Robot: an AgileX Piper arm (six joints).
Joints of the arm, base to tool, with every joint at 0 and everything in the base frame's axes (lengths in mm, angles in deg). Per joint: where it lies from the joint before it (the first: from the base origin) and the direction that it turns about. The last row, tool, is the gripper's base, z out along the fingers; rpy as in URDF.
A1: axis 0 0 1 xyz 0 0 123
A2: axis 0 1 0 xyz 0 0 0
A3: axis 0 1 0 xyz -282.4 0 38.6
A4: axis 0.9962 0 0.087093 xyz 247.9 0 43.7
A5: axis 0 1 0 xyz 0 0 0
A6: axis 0.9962 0 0.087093 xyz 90.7 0 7.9
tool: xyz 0 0 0 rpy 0 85.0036 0
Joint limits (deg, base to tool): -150..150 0..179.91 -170..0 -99.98..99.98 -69.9..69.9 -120..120
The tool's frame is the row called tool.
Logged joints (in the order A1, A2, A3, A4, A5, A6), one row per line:
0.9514 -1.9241 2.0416 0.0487 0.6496 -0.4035
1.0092 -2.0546 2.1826 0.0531 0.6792 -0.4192
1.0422 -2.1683 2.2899 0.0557 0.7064 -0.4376
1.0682 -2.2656 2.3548 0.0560 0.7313 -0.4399
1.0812 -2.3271 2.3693 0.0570 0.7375 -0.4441
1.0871 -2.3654 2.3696 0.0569 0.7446 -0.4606
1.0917 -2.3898 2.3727 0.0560 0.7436 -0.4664
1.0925 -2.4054 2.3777 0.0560 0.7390 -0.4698
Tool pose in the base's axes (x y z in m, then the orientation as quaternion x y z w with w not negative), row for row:
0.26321 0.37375 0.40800 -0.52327 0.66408 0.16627 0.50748
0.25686 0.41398 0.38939 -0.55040 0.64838 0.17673 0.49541
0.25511 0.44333 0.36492 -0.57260 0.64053 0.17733 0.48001
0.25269 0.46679 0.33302 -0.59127 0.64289 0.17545 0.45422
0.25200 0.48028 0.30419 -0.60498 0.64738 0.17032 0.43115
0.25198 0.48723 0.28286 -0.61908 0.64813 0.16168 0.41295
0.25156 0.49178 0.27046 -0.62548 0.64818 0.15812 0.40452
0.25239 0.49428 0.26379 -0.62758 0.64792 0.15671 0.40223
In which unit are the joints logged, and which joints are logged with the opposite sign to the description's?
The joints are logged in radians. Opposite sign: A2, A3.
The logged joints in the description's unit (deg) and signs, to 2 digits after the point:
54.51 110.24 -116.98 2.79 37.22 -23.12
57.82 117.72 -125.05 3.04 38.92 -24.02
59.71 124.23 -131.20 3.19 40.47 -25.07
61.20 129.81 -134.92 3.21 41.90 -25.20
61.95 133.33 -135.75 3.27 42.26 -25.45
62.29 135.53 -135.77 3.26 42.66 -26.39
62.55 136.93 -135.95 3.21 42.61 -26.72
62.60 137.82 -136.23 3.21 42.34 -26.92

